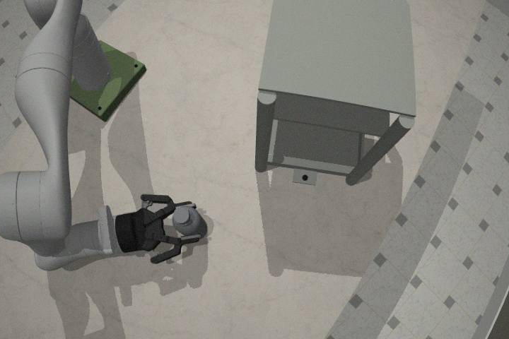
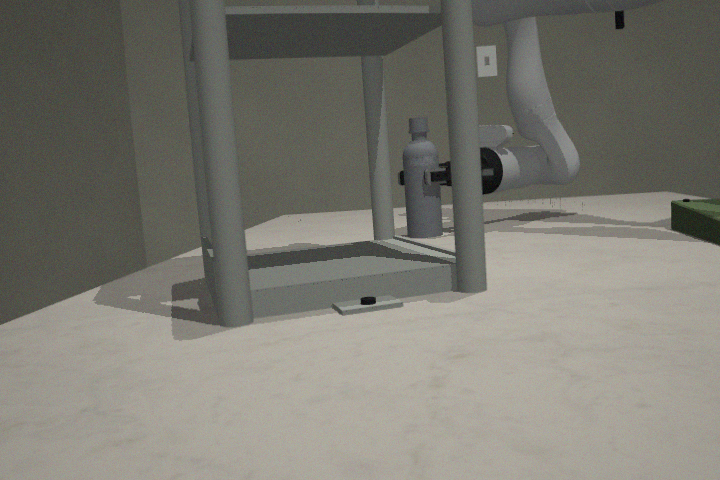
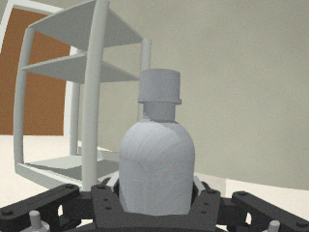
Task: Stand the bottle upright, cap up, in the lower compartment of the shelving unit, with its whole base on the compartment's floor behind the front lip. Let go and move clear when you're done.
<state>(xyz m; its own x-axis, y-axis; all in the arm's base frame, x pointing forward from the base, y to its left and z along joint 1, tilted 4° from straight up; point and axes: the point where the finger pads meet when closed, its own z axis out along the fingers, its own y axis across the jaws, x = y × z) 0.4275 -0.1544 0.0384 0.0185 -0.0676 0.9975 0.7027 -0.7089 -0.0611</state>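
My hand is 80 mm short of the shelving unit, 330 mm to the right of it and 90 mm below it. Also, from my hand: grey bottle 20 mm above.
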